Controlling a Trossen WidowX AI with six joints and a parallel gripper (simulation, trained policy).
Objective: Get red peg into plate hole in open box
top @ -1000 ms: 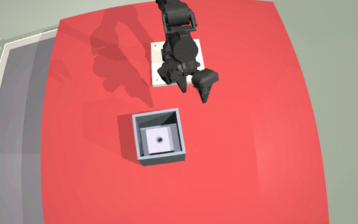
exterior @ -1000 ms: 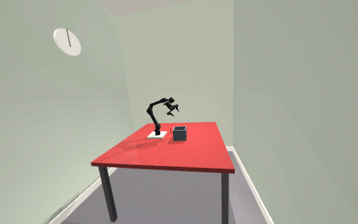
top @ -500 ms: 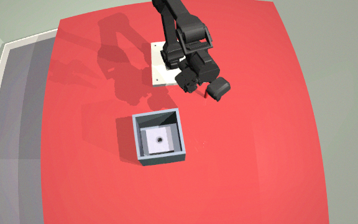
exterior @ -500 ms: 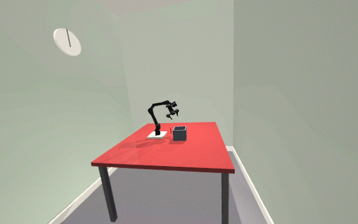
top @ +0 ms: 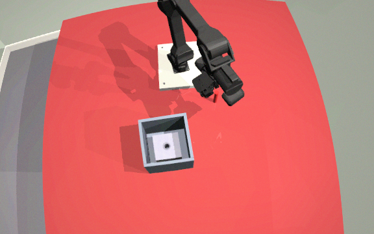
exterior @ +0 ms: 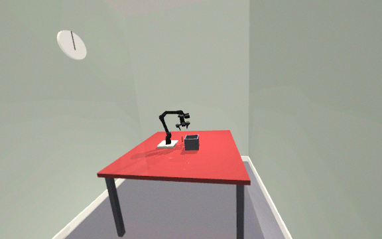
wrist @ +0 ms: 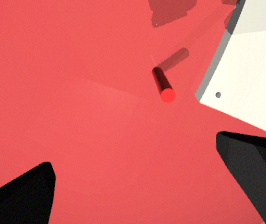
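Now: gripper tip 30 mm past the red peg and 130 mm above it.
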